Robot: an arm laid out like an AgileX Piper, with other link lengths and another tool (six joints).
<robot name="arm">
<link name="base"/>
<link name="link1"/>
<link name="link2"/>
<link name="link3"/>
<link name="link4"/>
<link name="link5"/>
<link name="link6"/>
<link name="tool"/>
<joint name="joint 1" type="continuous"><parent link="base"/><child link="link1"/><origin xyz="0.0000 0.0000 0.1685" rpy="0.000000 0.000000 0.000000"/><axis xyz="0 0 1"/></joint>
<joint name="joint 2" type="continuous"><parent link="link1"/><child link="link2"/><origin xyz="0.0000 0.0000 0.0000" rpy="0.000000 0.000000 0.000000"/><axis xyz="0 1 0"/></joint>
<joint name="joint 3" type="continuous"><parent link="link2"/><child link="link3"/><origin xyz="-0.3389 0.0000 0.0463" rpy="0.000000 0.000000 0.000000"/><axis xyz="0 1 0"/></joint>
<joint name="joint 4" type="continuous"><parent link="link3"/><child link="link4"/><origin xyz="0.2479 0.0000 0.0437" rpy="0.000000 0.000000 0.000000"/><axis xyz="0.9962 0 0.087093"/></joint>
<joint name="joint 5" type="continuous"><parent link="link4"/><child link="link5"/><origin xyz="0.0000 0.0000 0.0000" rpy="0.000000 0.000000 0.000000"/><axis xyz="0 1 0"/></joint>
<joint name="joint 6" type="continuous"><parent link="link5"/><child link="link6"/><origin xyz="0.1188 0.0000 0.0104" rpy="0.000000 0.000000 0.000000"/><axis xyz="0.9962 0 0.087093"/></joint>
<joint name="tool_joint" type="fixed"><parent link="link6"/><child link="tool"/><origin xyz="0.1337 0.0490 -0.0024" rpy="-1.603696 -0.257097 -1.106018"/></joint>
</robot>
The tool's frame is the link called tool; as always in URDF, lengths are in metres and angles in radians. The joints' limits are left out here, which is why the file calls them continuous.
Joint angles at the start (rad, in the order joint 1, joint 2, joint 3, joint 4, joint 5, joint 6):
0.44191 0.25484 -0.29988 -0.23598 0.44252 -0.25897
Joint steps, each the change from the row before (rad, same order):
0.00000 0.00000 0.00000 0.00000 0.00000 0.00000
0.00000 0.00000 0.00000 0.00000 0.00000 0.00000
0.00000 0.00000 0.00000 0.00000 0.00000 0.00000
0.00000 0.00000 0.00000 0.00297 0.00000 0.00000
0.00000 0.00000 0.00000 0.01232 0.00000 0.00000
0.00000 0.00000 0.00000 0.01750 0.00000 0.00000
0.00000 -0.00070 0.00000 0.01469 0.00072 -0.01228
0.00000 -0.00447 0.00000 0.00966 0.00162 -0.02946
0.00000 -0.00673 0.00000 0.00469 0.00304 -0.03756
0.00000 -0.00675 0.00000 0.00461 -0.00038 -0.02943
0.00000 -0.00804 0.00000 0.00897 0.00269 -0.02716
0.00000 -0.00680 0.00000 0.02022 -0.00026 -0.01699
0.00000 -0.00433 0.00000 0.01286 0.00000 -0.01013
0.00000 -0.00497 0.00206 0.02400 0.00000 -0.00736
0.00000 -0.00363 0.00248 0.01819 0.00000 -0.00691
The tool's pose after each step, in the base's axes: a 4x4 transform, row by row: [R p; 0 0 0 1], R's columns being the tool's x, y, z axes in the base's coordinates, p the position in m. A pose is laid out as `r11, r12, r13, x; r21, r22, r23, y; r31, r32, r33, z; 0, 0, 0, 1`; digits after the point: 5 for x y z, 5 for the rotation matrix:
0.79344, 0.02189, 0.60826, 0.14184; -0.41397, -0.71319, 0.56567, 0.08015; 0.44619, -0.70063, -0.55681, 0.24516; 0, 0, 0, 1
0.79344, 0.02189, 0.60826, 0.14184; -0.41397, -0.71319, 0.56567, 0.08015; 0.44619, -0.70063, -0.55681, 0.24516; 0, 0, 0, 1
0.79344, 0.02189, 0.60826, 0.14184; -0.41397, -0.71319, 0.56567, 0.08015; 0.44619, -0.70063, -0.55681, 0.24516; 0, 0, 0, 1
0.79416, 0.02129, 0.60733, 0.14166; -0.41485, -0.71131, 0.56739, 0.08052; 0.44408, -0.70255, -0.55607, 0.24519; 0, 0, 0, 1
0.79713, 0.01874, 0.60351, 0.14091; -0.41841, -0.70348, 0.57450, 0.08205; 0.43533, -0.71047, -0.55293, 0.24535; 0, 0, 0, 1
0.80129, 0.01504, 0.59809, 0.13985; -0.42329, -0.69222, 0.58452, 0.08421; 0.42280, -0.72153, -0.54830, 0.24561; 0, 0, 0, 1
0.80450, 0.01724, 0.59370, 0.13887; -0.41983, -0.69055, 0.58896, 0.08550; 0.42014, -0.72308, -0.54831, 0.24537; 0, 0, 0, 1
0.80494, 0.03006, 0.59259, 0.13790; -0.40498, -0.70210, 0.58571, 0.08535; 0.43366, -0.71145, -0.55298, 0.24486; 0, 0, 0, 1
0.80308, 0.04789, 0.59394, 0.13702; -0.38367, -0.72109, 0.57692, 0.08408; 0.45591, -0.69119, -0.56072, 0.24402; 0, 0, 0, 1
0.79980, 0.06457, 0.59679, 0.13640; -0.36733, -0.73367, 0.57166, 0.08335; 0.47476, -0.67643, -0.56307, 0.24428; 0, 0, 0, 1
0.79791, 0.07794, 0.59772, 0.13519; -0.35371, -0.74240, 0.56898, 0.08298; 0.48809, -0.66541, -0.56480, 0.24419; 0, 0, 0, 1
0.79888, 0.08644, 0.59525, 0.13354; -0.35015, -0.73782, 0.57707, 0.08471; 0.48907, -0.66943, -0.55917, 0.24513; 0, 0, 0, 1
0.79956, 0.09149, 0.59357, 0.13246; -0.34830, -0.73452, 0.58238, 0.08582; 0.48927, -0.67239, -0.55543, 0.24573; 0, 0, 0, 1
0.80402, 0.09268, 0.58734, 0.13053; -0.35119, -0.72306, 0.59486, 0.08840; 0.47981, -0.68454, -0.54880, 0.24581; 0, 0, 0, 1
0.80771, 0.09351, 0.58212, 0.12905; -0.35218, -0.71532, 0.60356, 0.09029; 0.47284, -0.69251, -0.54483, 0.24540; 0, 0, 0, 1

